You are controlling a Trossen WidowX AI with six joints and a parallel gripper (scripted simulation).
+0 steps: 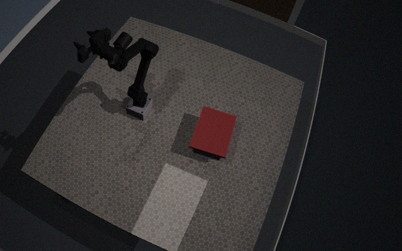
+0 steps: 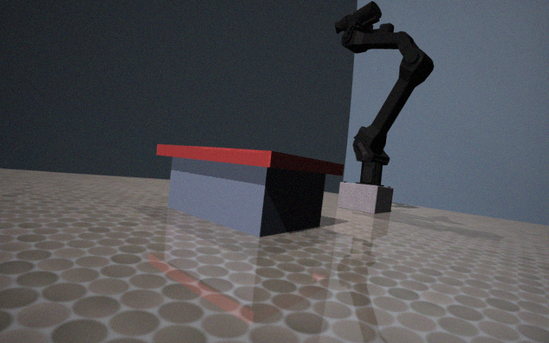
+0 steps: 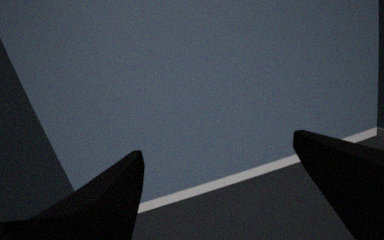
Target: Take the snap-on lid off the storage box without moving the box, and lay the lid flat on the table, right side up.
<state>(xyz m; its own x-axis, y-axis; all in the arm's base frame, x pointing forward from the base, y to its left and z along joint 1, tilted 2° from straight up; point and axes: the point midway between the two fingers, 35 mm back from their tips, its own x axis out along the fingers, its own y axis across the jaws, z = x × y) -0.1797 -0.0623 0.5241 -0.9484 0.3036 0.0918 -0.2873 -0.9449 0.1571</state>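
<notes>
My gripper tip is 65 cm short of the flat red lid, 2 cm to the left of it and 49 cm above it. The rest, counted from my gripper tip: blue-grey storage box (65 cm ahead, 2 cm to the right, 54 cm below).
</notes>
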